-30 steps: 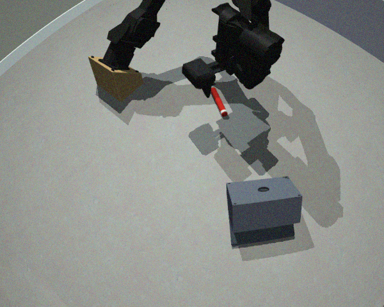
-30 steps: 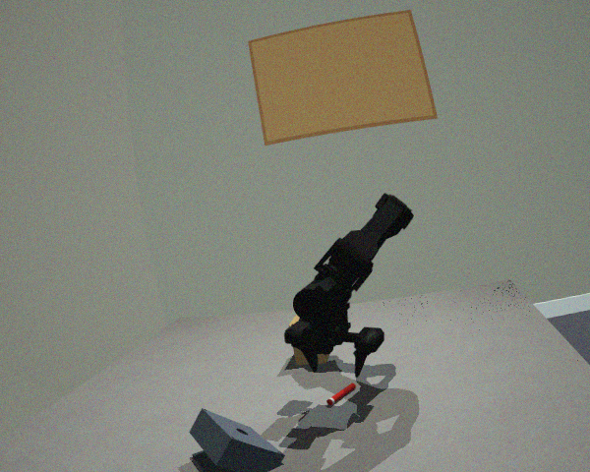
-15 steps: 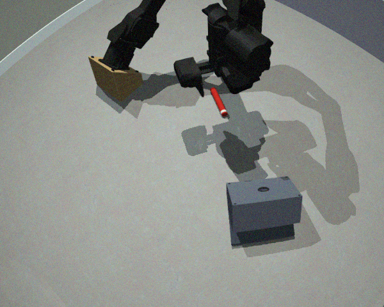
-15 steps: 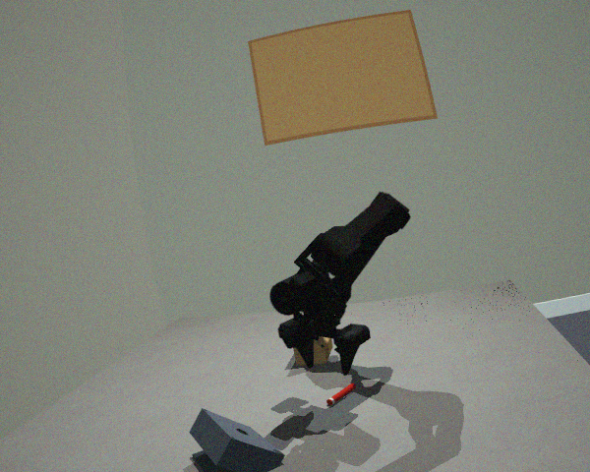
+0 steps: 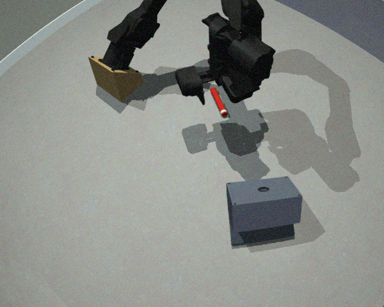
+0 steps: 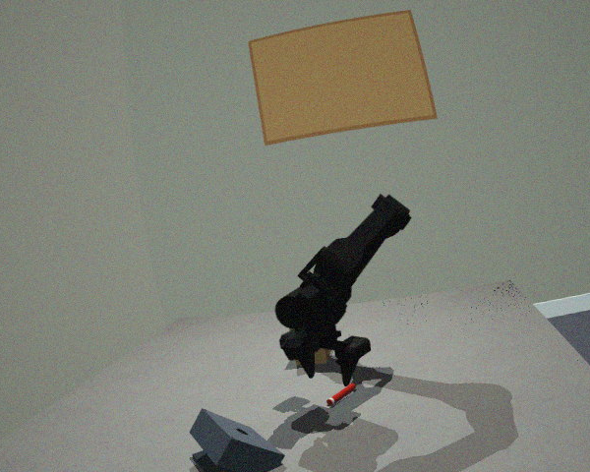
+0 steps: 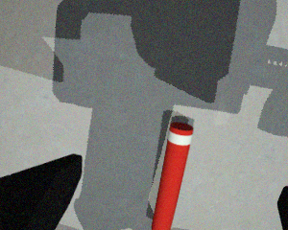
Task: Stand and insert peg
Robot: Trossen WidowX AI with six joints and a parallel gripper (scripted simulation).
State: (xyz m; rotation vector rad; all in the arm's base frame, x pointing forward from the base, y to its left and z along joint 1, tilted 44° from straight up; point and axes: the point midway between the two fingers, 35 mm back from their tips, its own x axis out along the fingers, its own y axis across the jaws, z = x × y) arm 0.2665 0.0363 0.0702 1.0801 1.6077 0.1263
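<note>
The red peg lies 50 mm below my gripper tip, 10 mm to the left of it and 10 mm behind it. The rest, counted from my gripper tip: grey sloped panel: 200 mm ahead, 140 mm to the right, 20 mm below.
</note>
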